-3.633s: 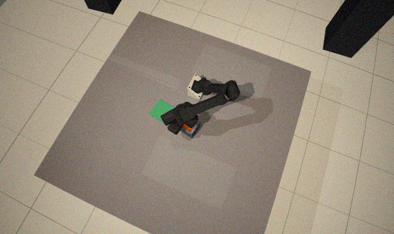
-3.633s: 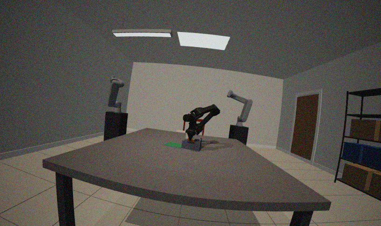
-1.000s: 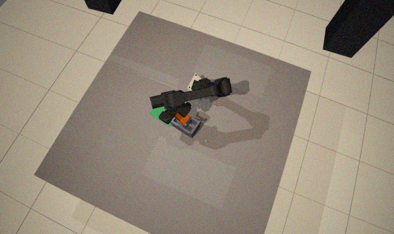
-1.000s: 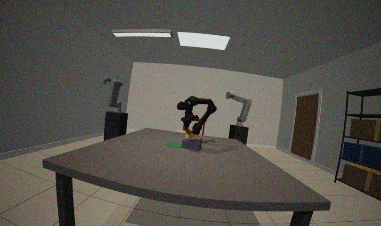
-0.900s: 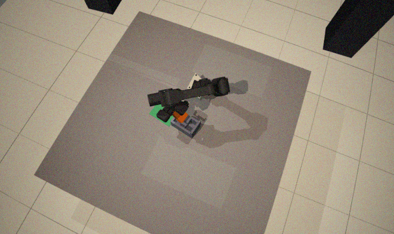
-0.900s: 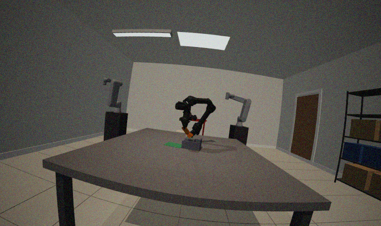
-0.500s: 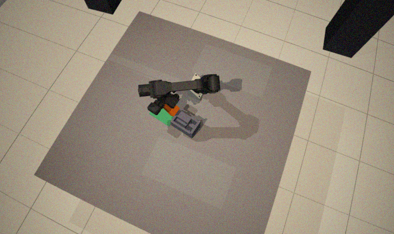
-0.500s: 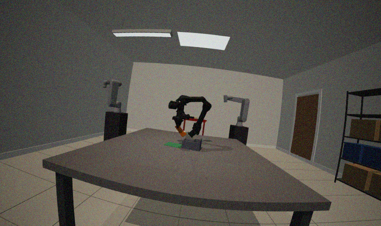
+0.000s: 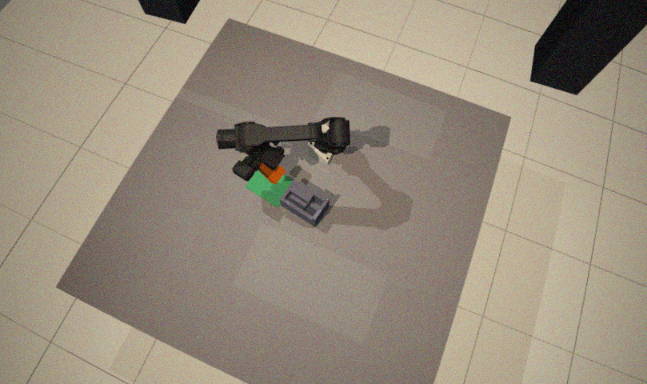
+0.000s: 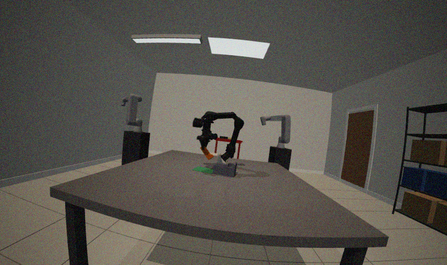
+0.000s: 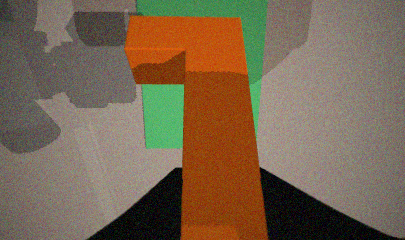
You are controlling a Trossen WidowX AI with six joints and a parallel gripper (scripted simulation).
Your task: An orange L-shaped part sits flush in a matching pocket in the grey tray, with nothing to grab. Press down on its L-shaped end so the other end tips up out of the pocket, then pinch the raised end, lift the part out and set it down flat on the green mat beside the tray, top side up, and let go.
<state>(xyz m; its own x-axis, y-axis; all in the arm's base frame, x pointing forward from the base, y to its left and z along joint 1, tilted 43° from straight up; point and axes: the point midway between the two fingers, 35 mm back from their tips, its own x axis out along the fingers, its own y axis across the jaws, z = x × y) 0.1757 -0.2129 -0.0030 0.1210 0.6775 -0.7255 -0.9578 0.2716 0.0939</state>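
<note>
Right now my gripper tip is 2 cm to the right of the green mat and 17 cm above it. Also, from my gripper tip: orange L-shaped part 1 cm behind, 3 cm to the left, 3 cm below.
</note>
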